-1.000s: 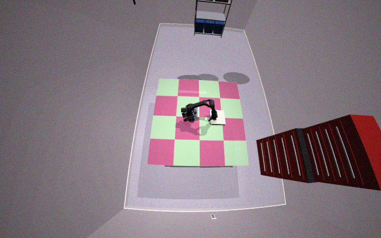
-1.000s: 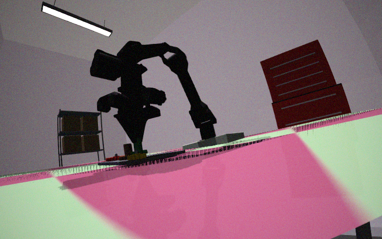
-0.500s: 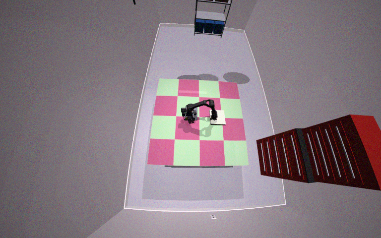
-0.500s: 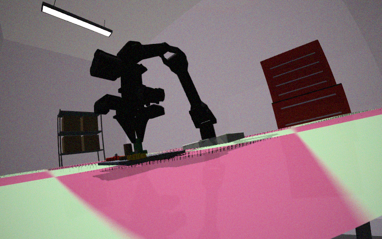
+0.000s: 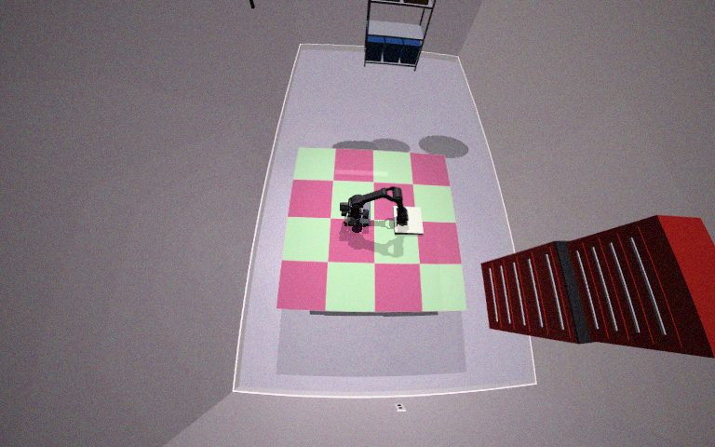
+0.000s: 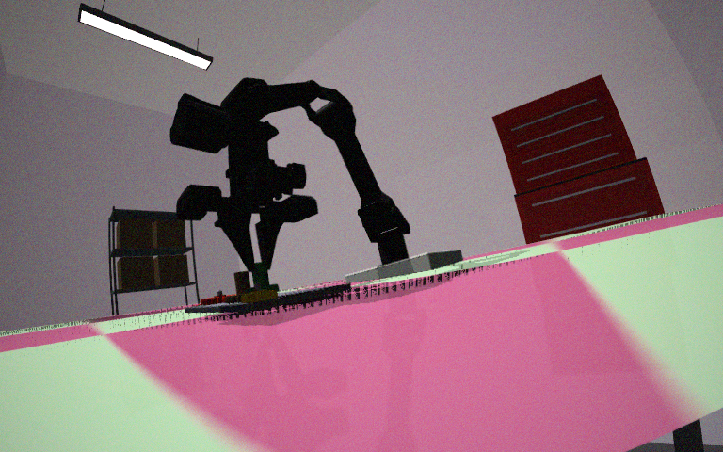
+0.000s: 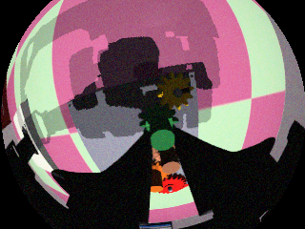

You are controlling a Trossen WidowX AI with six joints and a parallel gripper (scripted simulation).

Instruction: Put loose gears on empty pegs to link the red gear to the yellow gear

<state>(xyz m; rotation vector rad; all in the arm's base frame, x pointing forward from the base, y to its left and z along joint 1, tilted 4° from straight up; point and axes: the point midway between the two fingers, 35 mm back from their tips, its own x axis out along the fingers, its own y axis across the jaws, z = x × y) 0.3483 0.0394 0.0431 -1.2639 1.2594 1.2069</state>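
Now: gripper tip 1 cm above the green gear. From my gripper tip the other things lie so: grey board: 6 cm to the right, 4 cm below, 3 cm behind; then brown gear: 4 cm to the right, 2 cm below, 1 cm ahead; then yellow gear: 3 cm to the left, 3 cm below, 2 cm ahead.
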